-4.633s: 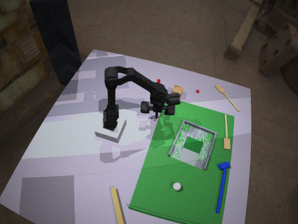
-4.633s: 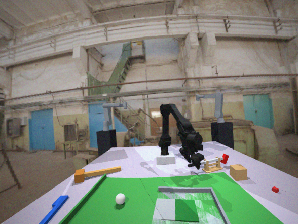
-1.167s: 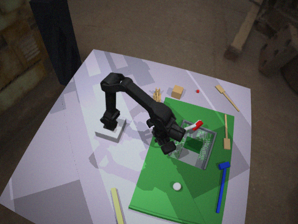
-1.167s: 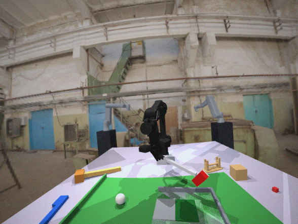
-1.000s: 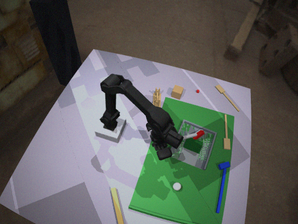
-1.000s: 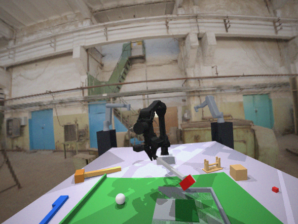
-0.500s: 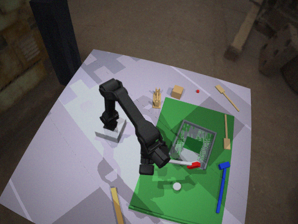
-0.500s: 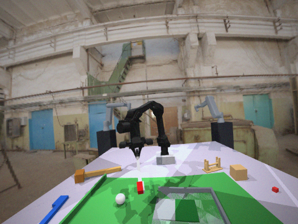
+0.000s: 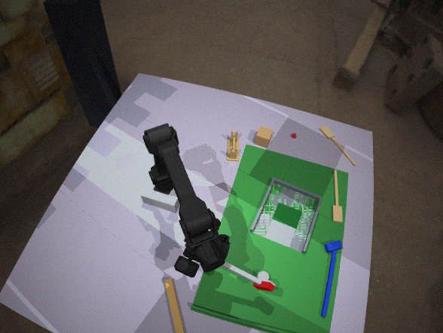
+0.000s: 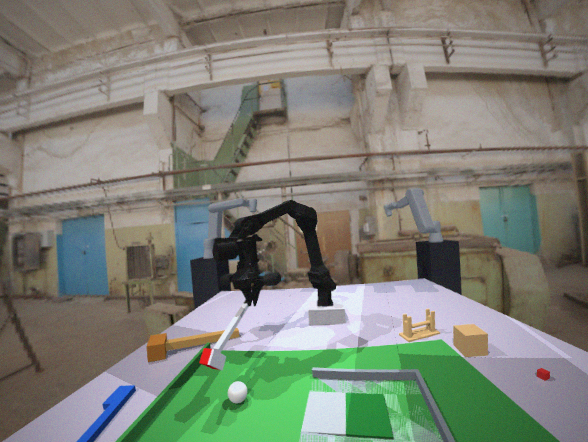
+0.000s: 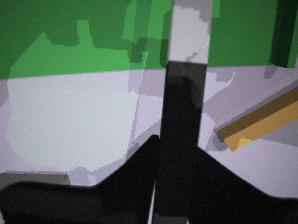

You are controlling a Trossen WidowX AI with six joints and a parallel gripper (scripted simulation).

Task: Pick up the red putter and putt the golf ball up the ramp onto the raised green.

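My gripper tip is 120 mm short of the red putter and 10 mm to the left of it. Round my gripper tip: green mat 260 mm ahead, 210 mm to the left, 140 mm below; then blue putter 460 mm ahead, 100 mm to the left, 120 mm below; then white golf ball 220 mm ahead, 20 mm to the left, 120 mm below.
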